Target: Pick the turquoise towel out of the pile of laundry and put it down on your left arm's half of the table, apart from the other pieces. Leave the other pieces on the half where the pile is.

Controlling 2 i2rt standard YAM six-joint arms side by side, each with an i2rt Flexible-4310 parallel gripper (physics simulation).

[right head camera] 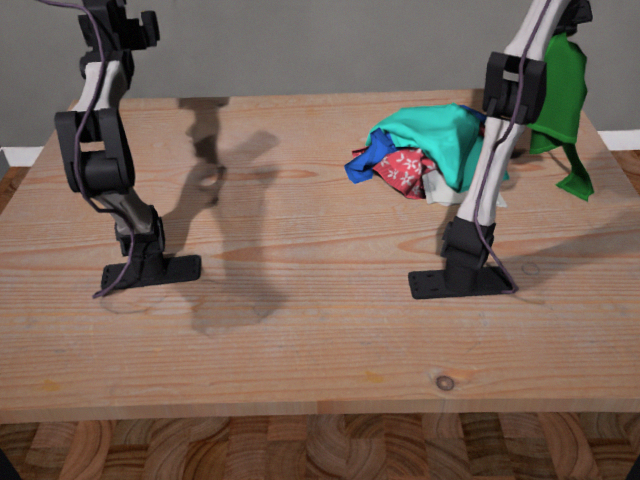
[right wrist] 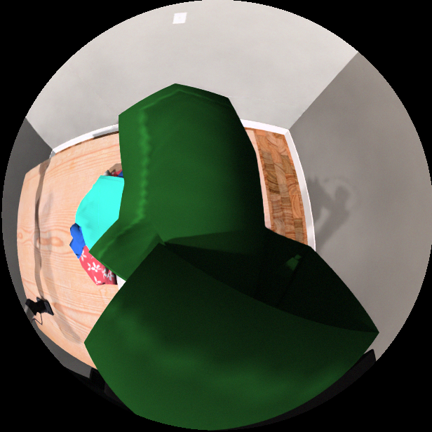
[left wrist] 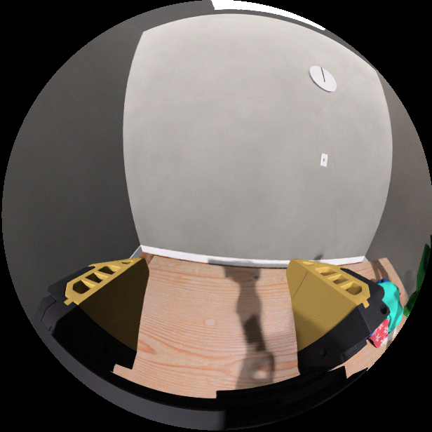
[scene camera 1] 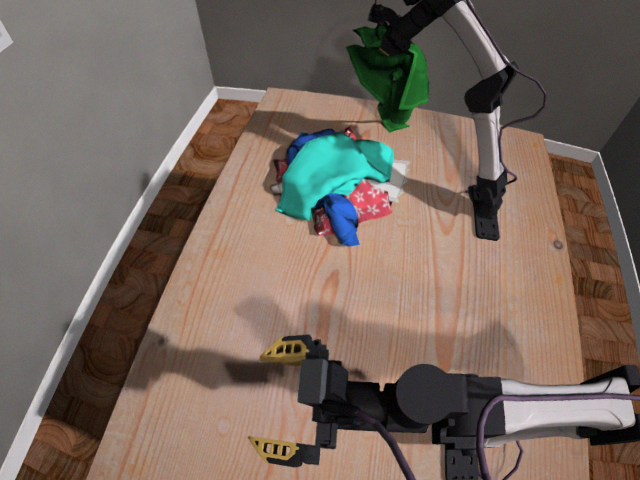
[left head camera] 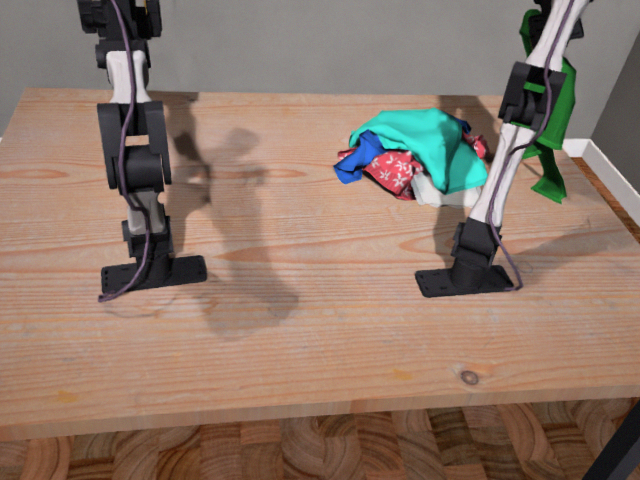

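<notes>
The turquoise towel [left head camera: 413, 131] [right head camera: 434, 129] [scene camera 1: 330, 167] [left wrist: 392, 305] [right wrist: 102, 210] lies spread over the top of the laundry pile, on the right arm's half. Its near flaps hang over red, blue and white pieces. My right gripper [scene camera 1: 386, 50] is shut on a green cloth [left head camera: 563, 103] [right head camera: 566, 87] [scene camera 1: 416, 77] [right wrist: 195, 175], raised beside the pile; the cloth hangs down with a narrow end low near the table. The cloth hides the right fingers in the right wrist view. My left gripper [scene camera 1: 255, 397] [left wrist: 217, 269] is open and empty, raised over the left half, far from the towel.
A blue cloth [left head camera: 364, 152] [scene camera 1: 341, 219], a red flowered cloth [left head camera: 395, 173] [scene camera 1: 371, 201] and a white cloth [left head camera: 434, 193] [scene camera 1: 397, 178] stick out from under the towel. A wall stands behind the table [left head camera: 310, 335] [scene camera 1: 392, 289]. Both arms cast shadows.
</notes>
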